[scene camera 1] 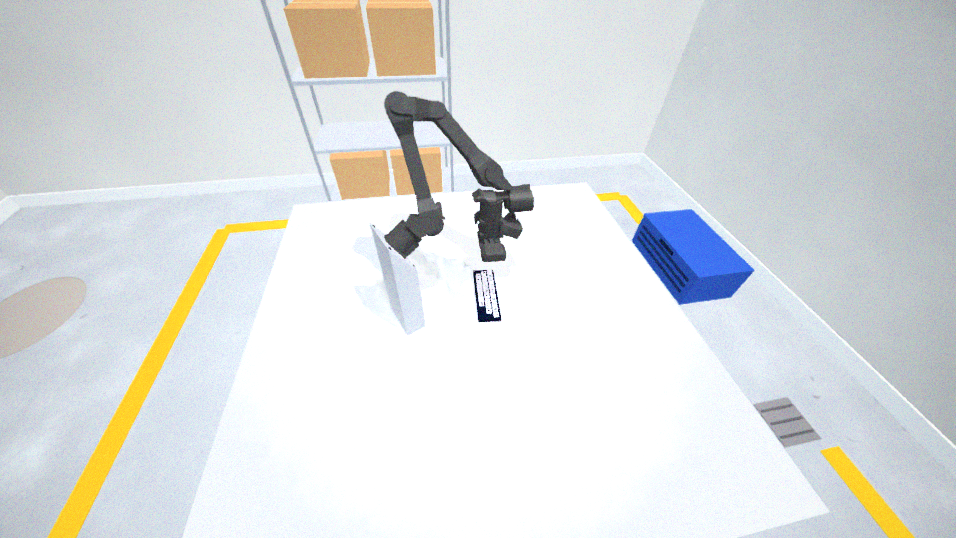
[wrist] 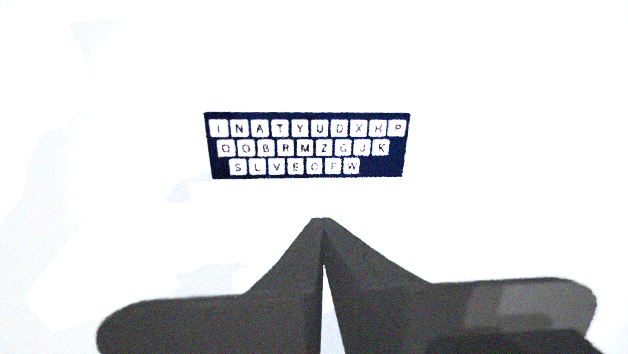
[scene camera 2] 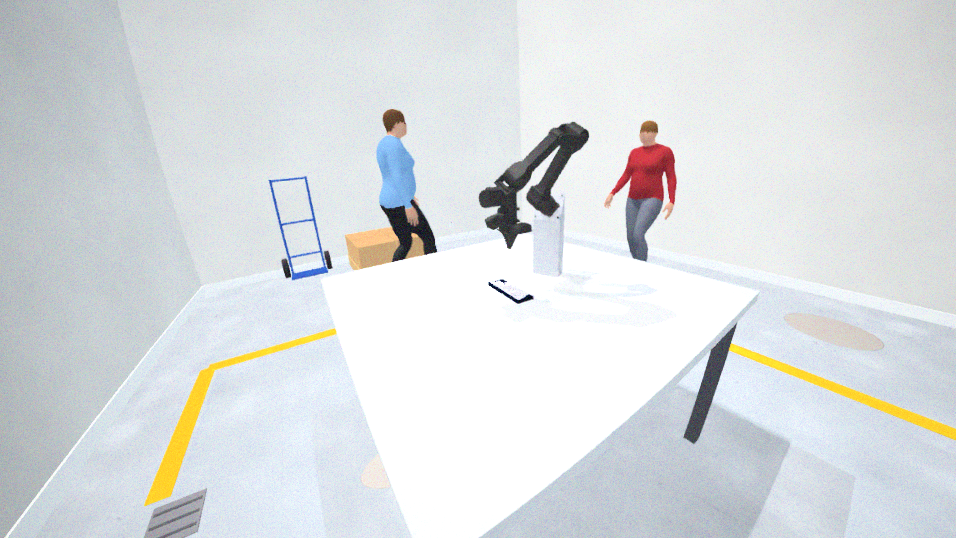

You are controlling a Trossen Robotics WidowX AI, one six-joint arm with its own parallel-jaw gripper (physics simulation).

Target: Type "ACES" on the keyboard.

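Frame: origin at the arm's base, x right, y ahead, z up, level; metres.
Seen in the pictures: gripper, fingertip midpoint: point(wrist: 320, 226) point(scene camera 2: 509, 248); arm's base, origin of the base link: point(scene camera 1: 394, 246) point(scene camera 2: 549, 207).
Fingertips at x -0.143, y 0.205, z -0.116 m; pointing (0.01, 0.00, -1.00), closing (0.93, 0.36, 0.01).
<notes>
Offsets run from my fingertips to a thing's top centre. Level surfaces: height alone.
A dark blue keyboard @[dx +0.001, dy +0.004, dz -0.151 m] point(scene camera 1: 488, 295) point(scene camera 2: 511, 291) point(wrist: 381, 168) with white letter keys lies flat on the white table @[dz -0.167 m] point(scene camera 1: 467, 414) point(scene camera 2: 508, 374). In the wrist view the A key @[dx -0.052, dy +0.006, dz -0.151 m] point(wrist: 259, 128) is in the far row, third from the left. The S key @[dx -0.063, dy -0.039, dz -0.151 m] point(wrist: 238, 166), E key @[dx -0.007, dy -0.020, dz -0.151 m] point(wrist: 295, 166) and C key @[dx +0.012, dy -0.013, dz -0.151 m] point(wrist: 314, 166) are in the near row. S is at its left end, and C is just right of E. My gripper point(scene camera 1: 493, 258) point(scene camera 2: 510, 246) point(wrist: 320, 226) is shut and empty, tips down. It hangs above the table, apart from the keyboard. In the wrist view its tips show below the near row.
A white upright panel point(scene camera 1: 401, 287) point(scene camera 2: 548, 244) stands by the arm's base, beside the keyboard. A blue crate point(scene camera 1: 698, 244) is on the floor beyond the table's right edge. A shelf rack point(scene camera 1: 374, 79) with cardboard boxes, a blue hand truck point(scene camera 2: 298, 222) and two people stand around.
</notes>
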